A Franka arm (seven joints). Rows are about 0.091 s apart.
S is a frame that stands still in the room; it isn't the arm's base.
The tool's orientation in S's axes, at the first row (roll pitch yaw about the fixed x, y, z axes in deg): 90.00 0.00 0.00
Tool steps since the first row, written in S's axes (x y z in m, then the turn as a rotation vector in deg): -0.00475 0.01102 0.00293 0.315 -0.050 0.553; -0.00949 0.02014 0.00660 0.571 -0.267 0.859; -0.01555 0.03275 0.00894 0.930 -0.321 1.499; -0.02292 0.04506 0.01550 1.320 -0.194 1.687; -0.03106 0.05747 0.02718 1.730 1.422 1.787; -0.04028 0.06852 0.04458 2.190 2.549 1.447; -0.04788 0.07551 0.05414 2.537 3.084 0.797; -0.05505 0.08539 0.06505 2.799 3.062 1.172; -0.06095 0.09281 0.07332 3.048 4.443 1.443; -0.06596 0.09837 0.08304 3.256 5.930 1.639; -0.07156 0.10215 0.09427 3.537 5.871 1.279; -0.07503 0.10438 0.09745 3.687 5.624 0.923; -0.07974 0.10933 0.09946 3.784 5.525 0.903
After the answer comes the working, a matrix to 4 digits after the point.
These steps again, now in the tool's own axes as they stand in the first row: -0.00475 0.00293 -0.01102 0.315 0.553 0.050; -0.00949 0.00660 -0.02014 0.571 0.859 0.267; -0.01555 0.00894 -0.03275 0.930 1.499 0.321; -0.02292 0.01550 -0.04506 1.320 1.687 0.194; -0.03106 0.02718 -0.05747 1.730 1.787 -1.422; -0.04028 0.04458 -0.06852 2.190 1.447 -2.549; -0.04788 0.05414 -0.07551 2.537 0.797 -3.084; -0.05505 0.06505 -0.08539 2.799 1.172 -3.062; -0.06095 0.07332 -0.09281 3.048 1.443 -4.443; -0.06596 0.08304 -0.09837 3.256 1.639 -5.930; -0.07156 0.09427 -0.10215 3.537 1.279 -5.871; -0.07503 0.09745 -0.10438 3.687 0.923 -5.624; -0.07974 0.09946 -0.10933 3.784 0.903 -5.525
The tool's axes in the first row as the columns of a matrix, in S's axes (rounded; the answer above uses it unrounded):
1.0000 0.0000 0.0000
0.0000 0.0000 -1.0000
0.0000 1.0000 0.0000

